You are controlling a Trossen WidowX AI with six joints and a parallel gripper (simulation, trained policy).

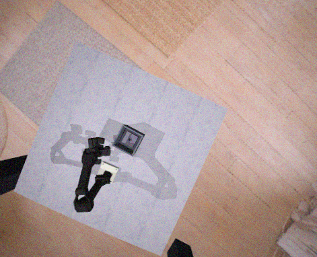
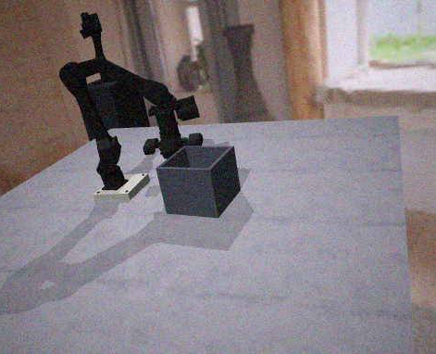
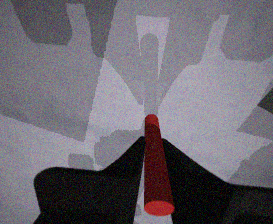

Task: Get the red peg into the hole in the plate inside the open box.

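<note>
Right now my gripper tip is 170 mm short of the light grey plate, 160 mm to the left of it and 10 mm below it. Round my gripper tip: red peg: 10 mm to the right, 10 mm above.
</note>
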